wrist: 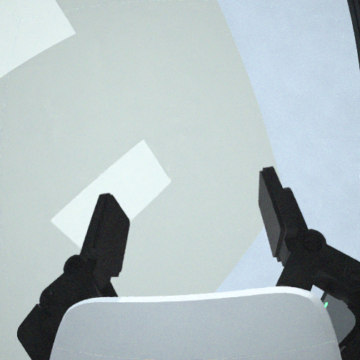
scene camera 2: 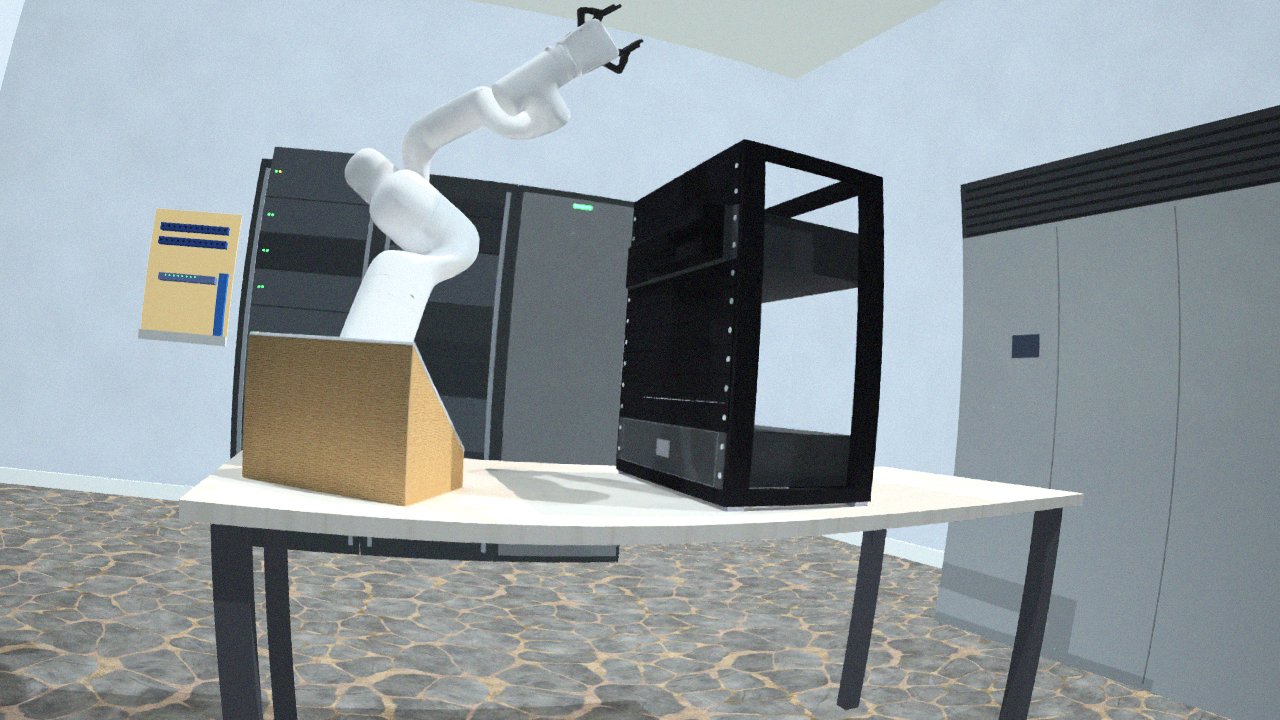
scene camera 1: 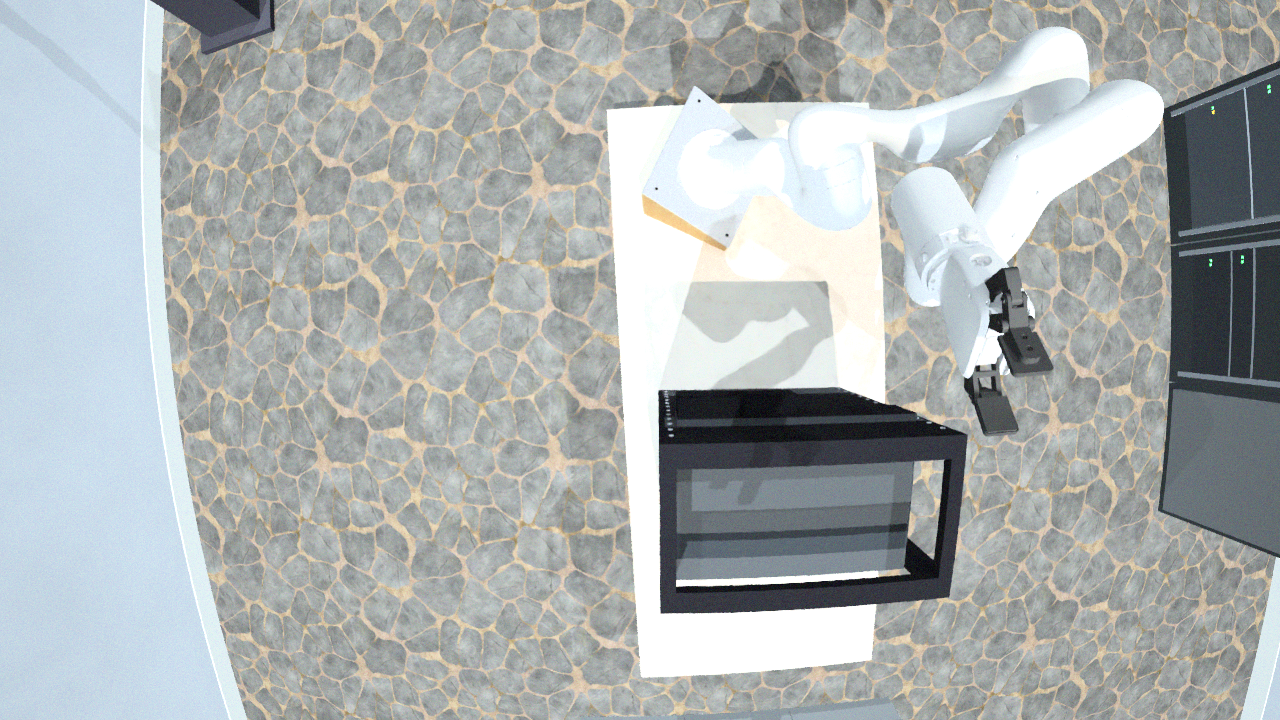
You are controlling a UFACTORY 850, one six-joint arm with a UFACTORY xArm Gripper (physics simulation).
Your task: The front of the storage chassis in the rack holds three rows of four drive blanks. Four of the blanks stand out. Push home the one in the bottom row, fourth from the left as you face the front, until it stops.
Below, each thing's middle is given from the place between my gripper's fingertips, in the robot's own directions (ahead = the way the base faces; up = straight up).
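Scene:
There's the black rack [scene camera 2: 705, 254], and my hand is 64 cm above it, 22 cm short of it and 8 cm to the left of it.

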